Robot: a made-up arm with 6 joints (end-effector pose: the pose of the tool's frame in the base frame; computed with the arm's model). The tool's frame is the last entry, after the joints. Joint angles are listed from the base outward.
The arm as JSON. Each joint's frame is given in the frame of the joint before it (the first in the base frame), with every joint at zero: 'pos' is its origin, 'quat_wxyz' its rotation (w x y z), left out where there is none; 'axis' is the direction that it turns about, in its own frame. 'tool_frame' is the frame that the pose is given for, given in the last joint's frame.
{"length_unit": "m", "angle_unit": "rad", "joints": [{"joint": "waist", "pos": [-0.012, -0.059, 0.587], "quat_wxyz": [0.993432, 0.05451, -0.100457, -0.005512], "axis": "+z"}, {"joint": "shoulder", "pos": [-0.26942, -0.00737, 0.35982], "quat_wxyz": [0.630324, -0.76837, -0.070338, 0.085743], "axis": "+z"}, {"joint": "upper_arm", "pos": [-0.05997, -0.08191, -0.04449], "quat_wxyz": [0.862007, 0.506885, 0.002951, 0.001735], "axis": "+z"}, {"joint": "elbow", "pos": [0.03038, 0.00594, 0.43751], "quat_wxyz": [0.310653, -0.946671, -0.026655, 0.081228], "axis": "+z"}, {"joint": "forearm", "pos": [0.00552, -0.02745, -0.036], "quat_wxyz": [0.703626, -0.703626, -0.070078, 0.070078], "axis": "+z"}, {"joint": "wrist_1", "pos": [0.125, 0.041, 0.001], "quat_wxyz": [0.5, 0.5, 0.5, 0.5], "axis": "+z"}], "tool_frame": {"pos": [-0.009, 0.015, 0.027], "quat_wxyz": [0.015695, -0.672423, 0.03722, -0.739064]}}
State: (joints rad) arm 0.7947 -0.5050 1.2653 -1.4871 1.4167 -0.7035
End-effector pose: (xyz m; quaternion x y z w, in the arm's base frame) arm -0.7546 -0.3180 1.2892 0.3102 -0.1240 0.9152 0.2256
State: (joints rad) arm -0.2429 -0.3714 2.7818 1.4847 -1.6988 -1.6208
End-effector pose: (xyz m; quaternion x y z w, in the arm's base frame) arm -0.6090 0.0782 1.1609 0.6751 -0.6396 -0.2915 0.2240
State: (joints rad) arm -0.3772 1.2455 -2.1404 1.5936 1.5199 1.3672
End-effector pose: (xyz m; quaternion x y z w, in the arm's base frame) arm 0.1672 0.1468 1.3268 -0.7975 -0.3811 -0.4169 0.2121
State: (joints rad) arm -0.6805 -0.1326 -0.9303 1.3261 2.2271 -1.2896
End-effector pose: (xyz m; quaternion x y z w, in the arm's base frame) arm -0.2941 0.3374 1.5294 0.5014 -0.2028 0.6818 0.4925
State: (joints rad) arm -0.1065 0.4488 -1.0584 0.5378 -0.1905 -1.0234
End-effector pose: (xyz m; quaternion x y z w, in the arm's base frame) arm -0.2609 -0.0210 1.4084 -0.2455 0.3669 -0.5931 0.6733
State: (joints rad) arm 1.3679 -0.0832 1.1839 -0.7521 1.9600 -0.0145
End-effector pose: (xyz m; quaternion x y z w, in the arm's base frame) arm -0.5165 -0.3911 1.3914 0.5100 0.0764 0.8271 0.2236
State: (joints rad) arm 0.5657 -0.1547 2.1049 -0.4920 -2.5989 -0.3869
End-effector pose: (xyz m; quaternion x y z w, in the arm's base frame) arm -0.5471 -0.2382 1.2675 0.7611 -0.2553 0.0973 0.5883
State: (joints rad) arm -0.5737 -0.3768 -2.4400 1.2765 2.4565 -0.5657
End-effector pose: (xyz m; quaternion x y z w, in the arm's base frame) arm -0.5584 0.3507 1.4530 0.2385 -0.4723 0.6286 0.5700
